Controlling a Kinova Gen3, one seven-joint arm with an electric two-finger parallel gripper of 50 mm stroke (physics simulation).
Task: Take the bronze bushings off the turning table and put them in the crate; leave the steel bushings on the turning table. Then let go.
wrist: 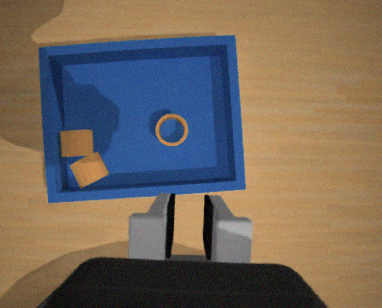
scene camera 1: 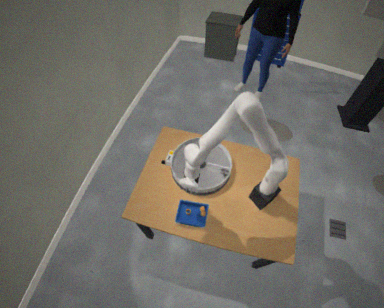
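Seen in the pictures: gripper, fingertip midpoint: (wrist: 188,216) (scene camera 1: 189,191); arm's base, link origin: (scene camera 1: 266,188).
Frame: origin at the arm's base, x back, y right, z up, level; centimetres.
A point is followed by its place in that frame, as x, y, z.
The blue crate (scene camera 1: 190,220) {-43.3, -24.1, -16.2} (wrist: 235,110) {-51.9, -20.6, -11.8} holds three bronze bushings. One bronze bushing (wrist: 158,130) {-44.5, -19.1, -13.7} stands upright as a ring right of the crate's middle in the wrist view. A second bushing (wrist: 76,143) {-36.5, -18.3, -13.1} and a third bushing (wrist: 90,170) {-37.7, -15.6, -13.1} lie on their sides, close together near the lower left corner. The round grey turning table (scene camera 1: 216,182) {-31.3, 3.7, -11.5} is behind the crate; small grey pieces (scene camera 1: 225,172) {-26.4, 11.1, -8.9}, apparently steel bushings, are on its right part. My gripper (wrist: 188,216) {-46.3, -14.0, 5.5} is partly open and empty, above the crate's near edge in the wrist view; its fingers are hidden in the scene view.
The wooden table (scene camera 1: 240,225) {-11.2, -21.3, -16.7} carries the arm's dark base (scene camera 1: 264,196) {-1.0, -5.7, -0.5} at the right. A small white device (scene camera 1: 169,158) {-66.9, 15.2, -10.6} with a yellow mark is at the turning table's left side. A person (scene camera 1: 270,25) stands behind the table, near a grey cabinet (scene camera 1: 221,37).
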